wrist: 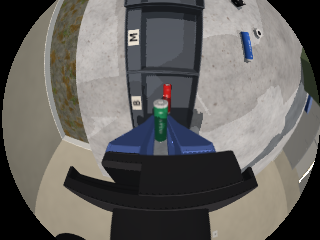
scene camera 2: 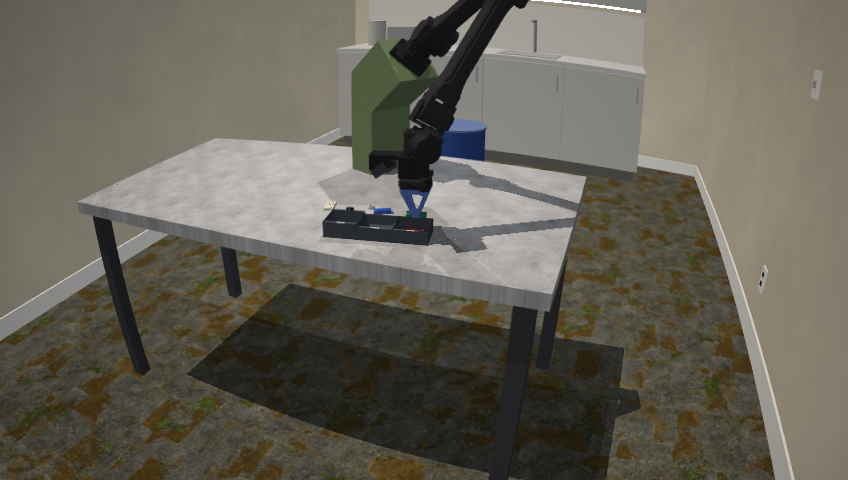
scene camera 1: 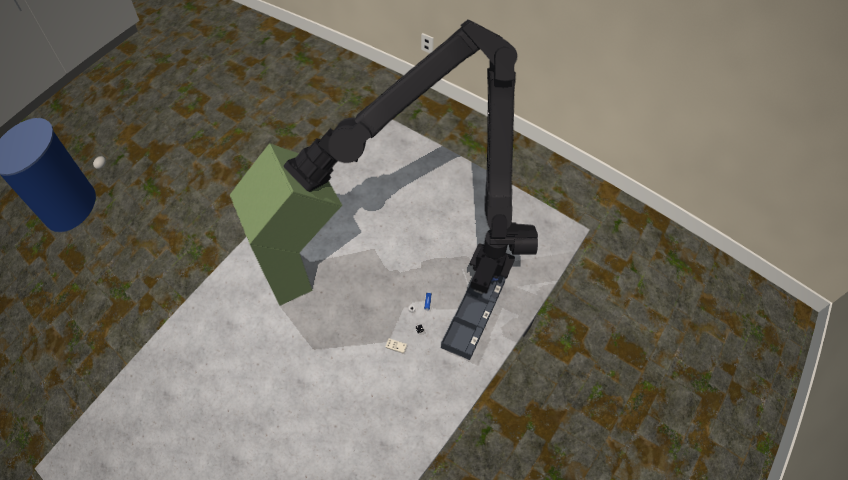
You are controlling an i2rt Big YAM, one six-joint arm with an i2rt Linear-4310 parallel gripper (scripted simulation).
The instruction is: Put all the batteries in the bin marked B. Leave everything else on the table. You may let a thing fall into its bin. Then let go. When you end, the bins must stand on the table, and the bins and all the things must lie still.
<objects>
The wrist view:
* my gripper: 160,119
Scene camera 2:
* my gripper: 416,216
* bin row: 380,228
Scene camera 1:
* bin row: 459,334
</objects>
